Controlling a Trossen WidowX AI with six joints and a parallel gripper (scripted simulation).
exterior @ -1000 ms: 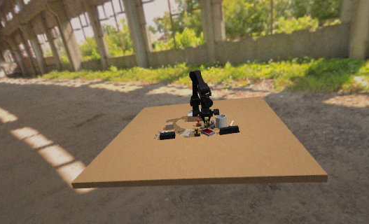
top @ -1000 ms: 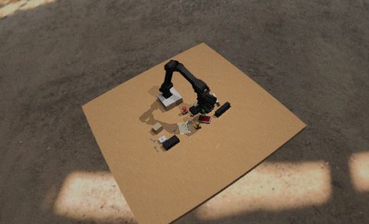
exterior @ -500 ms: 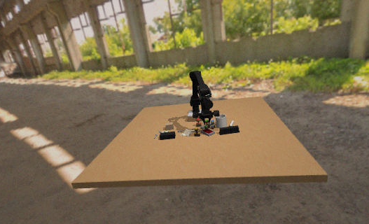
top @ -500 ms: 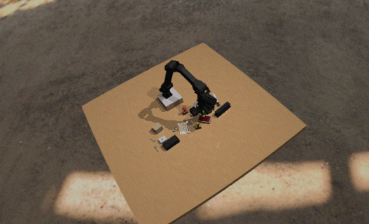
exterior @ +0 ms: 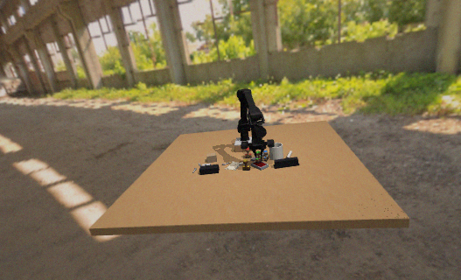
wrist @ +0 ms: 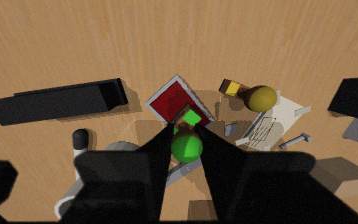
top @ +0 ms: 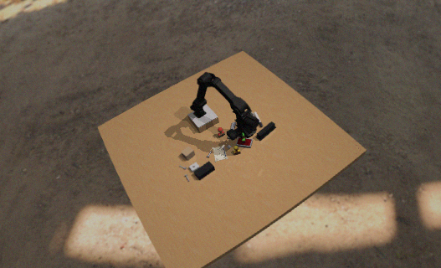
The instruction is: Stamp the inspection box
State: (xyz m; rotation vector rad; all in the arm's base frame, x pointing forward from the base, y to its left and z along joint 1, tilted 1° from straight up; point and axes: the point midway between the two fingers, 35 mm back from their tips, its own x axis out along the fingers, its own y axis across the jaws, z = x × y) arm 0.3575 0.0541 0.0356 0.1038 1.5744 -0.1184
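My gripper tip is 5 cm above the red ink pad. Also, from my gripper tip: grey bar 13 cm behind, 2 cm to the left, 5 cm below; then green-knobbed stamp right at my gripper tip; then yellow-knobbed stamp 2 cm ahead, 8 cm to the right, 4 cm below.
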